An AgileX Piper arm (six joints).
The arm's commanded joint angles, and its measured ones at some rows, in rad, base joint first. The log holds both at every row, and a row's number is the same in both.
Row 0, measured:
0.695 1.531 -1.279 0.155 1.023 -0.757
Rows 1 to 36, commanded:
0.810 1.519 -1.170 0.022 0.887 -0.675
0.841 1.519 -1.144 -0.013 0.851 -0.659
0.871 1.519 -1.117 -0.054 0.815 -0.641
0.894 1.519 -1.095 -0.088 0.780 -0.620
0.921 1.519 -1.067 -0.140 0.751 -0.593
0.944 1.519 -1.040 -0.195 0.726 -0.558
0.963 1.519 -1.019 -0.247 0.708 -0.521
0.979 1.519 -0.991 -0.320 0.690 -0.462
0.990 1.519 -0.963 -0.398 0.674 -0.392
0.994 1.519 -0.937 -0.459 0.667 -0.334
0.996 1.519 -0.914 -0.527 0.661 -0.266
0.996 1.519 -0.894 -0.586 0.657 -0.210
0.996 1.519 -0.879 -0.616 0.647 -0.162
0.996 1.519 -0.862 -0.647 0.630 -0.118
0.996 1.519 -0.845 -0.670 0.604 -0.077
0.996 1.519 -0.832 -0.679 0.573 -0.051
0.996 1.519 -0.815 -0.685 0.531 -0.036
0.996 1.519 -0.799 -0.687 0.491 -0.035
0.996 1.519 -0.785 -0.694 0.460 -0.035
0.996 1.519 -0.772 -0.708 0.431 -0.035
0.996 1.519 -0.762 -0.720 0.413 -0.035
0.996 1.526 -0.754 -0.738 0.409 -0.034
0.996 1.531 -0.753 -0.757 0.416 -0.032
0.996 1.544 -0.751 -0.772 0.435 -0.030
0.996 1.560 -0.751 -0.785 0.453 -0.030
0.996 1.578 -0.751 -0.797 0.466 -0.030
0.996 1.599 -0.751 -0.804 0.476 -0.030
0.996 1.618 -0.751 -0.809 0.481 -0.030
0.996 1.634 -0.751 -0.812 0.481 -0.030
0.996 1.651 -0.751 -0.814 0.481 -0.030
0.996 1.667 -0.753 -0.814 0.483 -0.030
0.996 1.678 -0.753 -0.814 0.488 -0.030
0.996 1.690 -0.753 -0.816 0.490 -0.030
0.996 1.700 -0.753 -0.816 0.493 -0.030
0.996 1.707 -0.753 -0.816 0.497 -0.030
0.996 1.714 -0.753 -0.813 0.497 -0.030
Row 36, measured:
0.996 1.666 -0.766 -0.859 0.474 -0.036
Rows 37 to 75, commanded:
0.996 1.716 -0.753 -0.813 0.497 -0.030
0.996 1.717 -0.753 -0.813 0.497 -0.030
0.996 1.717 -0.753 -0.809 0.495 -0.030
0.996 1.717 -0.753 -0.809 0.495 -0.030
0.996 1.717 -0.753 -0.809 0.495 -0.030
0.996 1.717 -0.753 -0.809 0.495 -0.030
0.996 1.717 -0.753 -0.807 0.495 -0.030
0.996 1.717 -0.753 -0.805 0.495 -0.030
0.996 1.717 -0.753 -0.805 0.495 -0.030
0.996 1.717 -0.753 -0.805 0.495 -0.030
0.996 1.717 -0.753 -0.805 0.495 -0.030
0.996 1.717 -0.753 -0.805 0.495 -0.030
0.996 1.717 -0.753 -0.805 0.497 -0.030
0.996 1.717 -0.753 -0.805 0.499 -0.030
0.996 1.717 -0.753 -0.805 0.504 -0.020
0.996 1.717 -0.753 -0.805 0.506 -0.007
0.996 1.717 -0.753 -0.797 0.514 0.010
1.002 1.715 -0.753 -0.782 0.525 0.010
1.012 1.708 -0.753 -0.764 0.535 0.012
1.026 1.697 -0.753 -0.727 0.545 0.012
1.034 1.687 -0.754 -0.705 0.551 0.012
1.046 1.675 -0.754 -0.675 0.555 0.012
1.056 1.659 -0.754 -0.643 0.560 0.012
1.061 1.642 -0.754 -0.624 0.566 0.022
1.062 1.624 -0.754 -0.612 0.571 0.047
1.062 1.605 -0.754 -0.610 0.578 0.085
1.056 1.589 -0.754 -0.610 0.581 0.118
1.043 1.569 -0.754 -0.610 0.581 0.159
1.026 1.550 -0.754 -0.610 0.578 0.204
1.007 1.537 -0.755 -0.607 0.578 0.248
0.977 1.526 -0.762 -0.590 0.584 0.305
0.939 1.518 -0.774 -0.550 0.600 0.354
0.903 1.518 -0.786 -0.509 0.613 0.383
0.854 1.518 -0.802 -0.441 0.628 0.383
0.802 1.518 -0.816 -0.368 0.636 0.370
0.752 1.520 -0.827 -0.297 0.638 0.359
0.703 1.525 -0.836 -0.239 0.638 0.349
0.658 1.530 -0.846 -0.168 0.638 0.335
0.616 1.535 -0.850 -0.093 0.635 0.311
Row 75, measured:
0.758 1.527 -0.821 -0.336 0.619 0.344
